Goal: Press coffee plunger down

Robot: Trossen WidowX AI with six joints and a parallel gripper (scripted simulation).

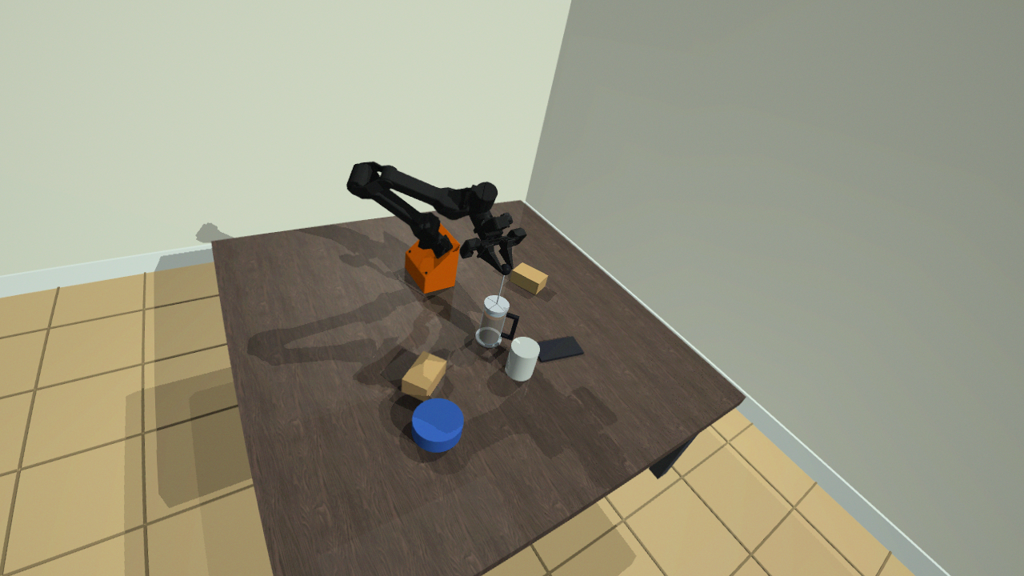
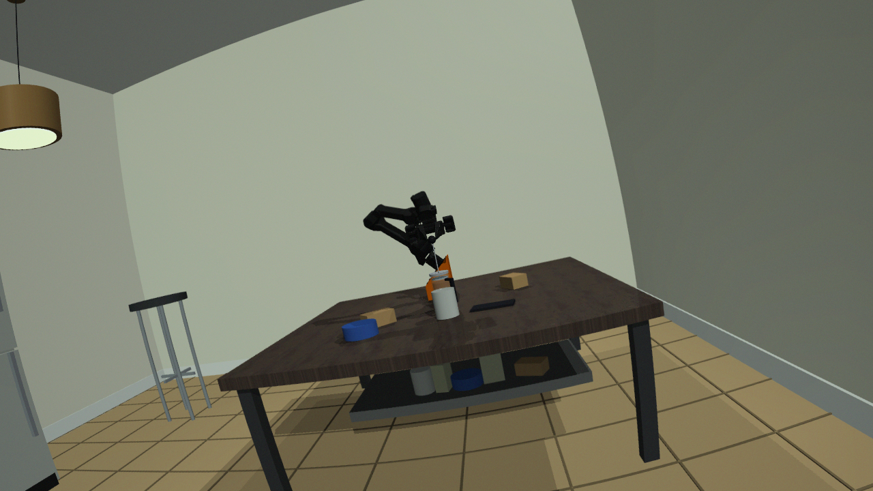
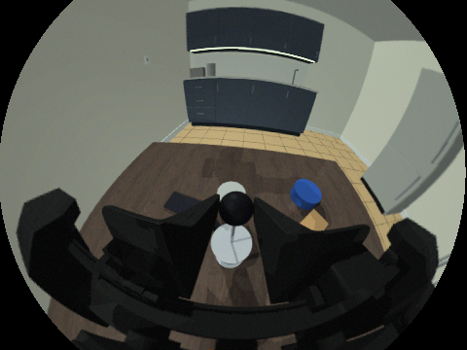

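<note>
The glass coffee press is 1 cm to the left of my gripper tip and 14 cm below it. Round my gripper tip: black flat slab 10 cm ahead, 18 cm to the left, 26 cm below.
</note>
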